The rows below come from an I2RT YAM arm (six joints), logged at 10 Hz.
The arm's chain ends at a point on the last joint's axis. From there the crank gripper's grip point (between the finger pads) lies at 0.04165 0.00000 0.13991 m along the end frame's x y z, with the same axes.
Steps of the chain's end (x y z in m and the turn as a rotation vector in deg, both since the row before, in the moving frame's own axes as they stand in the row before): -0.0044 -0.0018 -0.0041 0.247 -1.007 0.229; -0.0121 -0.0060 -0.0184 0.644 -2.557 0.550; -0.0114 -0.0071 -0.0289 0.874 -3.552 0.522; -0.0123 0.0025 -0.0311 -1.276 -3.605 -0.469; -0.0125 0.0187 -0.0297 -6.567 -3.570 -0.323; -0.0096 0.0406 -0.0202 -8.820 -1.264 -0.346
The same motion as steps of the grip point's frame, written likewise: -0.0069 -0.0022 -0.0034 0.247 -1.007 0.229; -0.0184 -0.0072 -0.0167 0.644 -2.557 0.550; -0.0201 -0.0089 -0.0266 0.874 -3.552 0.522; -0.0212 0.0053 -0.0288 -1.276 -3.605 -0.469; -0.0212 0.0346 -0.0283 -6.567 -3.570 -0.323; -0.0126 0.0619 -0.0210 -8.820 -1.264 -0.346
